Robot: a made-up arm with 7 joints. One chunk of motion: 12 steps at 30 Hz.
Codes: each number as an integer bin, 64 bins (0 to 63) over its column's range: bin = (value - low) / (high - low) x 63, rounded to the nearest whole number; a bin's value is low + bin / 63 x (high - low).
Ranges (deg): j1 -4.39..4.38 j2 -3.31..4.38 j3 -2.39..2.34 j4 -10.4..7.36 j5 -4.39..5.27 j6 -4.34..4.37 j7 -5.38..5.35
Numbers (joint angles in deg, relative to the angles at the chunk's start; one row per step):
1: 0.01 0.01 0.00 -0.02 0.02 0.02 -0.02
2: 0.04 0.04 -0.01 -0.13 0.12 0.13 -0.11
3: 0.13 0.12 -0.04 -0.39 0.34 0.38 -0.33
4: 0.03 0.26 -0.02 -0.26 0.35 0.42 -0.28
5: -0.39 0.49 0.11 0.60 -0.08 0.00 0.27
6: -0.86 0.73 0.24 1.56 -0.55 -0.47 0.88
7: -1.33 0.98 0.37 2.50 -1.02 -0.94 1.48
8: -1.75 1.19 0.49 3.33 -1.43 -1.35 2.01
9: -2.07 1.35 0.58 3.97 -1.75 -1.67 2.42
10: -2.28 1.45 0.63 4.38 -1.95 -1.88 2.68
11: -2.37 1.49 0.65 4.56 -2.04 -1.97 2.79
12: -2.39 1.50 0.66 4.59 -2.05 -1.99 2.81
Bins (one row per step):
1: 32 27 32 37 29 32 31
2: 32 27 32 36 29 32 31
3: 32 28 31 36 31 34 30
4: 32 29 32 36 31 34 30
5: 29 31 33 39 28 31 33
6: 25 33 35 42 25 28 37
7: 22 35 37 46 22 25 40
8: 19 37 38 49 19 22 43
9: 17 38 40 51 17 19 46
10: 15 39 40 52 16 18 47
11: 15 39 40 53 15 17 48
12: 14 39 41 53 15 17 48

